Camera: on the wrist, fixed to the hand. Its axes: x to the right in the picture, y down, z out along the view.
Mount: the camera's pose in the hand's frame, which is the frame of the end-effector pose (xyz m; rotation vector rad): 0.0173 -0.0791 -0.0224 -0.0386 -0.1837 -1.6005
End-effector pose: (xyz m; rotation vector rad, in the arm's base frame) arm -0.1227 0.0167 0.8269 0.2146 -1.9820 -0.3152
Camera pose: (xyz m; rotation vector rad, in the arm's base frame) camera -0.1088 -0.0662 0.8258 1.7756 -1.5388 -1.3778
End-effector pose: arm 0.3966 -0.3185 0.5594 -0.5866 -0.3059 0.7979
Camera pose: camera 0.4645 -0.3577 0.5895 -0.1535 -0.7984 -0.7094
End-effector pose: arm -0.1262 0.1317 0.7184 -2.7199 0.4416 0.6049
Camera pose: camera -0.0747 0.1908 0.7487 -2.0474 -1.6039 0.3070
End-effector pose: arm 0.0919 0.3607 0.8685 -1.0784 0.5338 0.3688
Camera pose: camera 0.1428 0.3068 0.9080 -1.1781 -0.5755 -0.9238
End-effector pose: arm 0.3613 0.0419 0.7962 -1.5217 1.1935 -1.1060
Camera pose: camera 0.3575 0.0341 0.8798 -2.5303 -0.4193 -1.7607
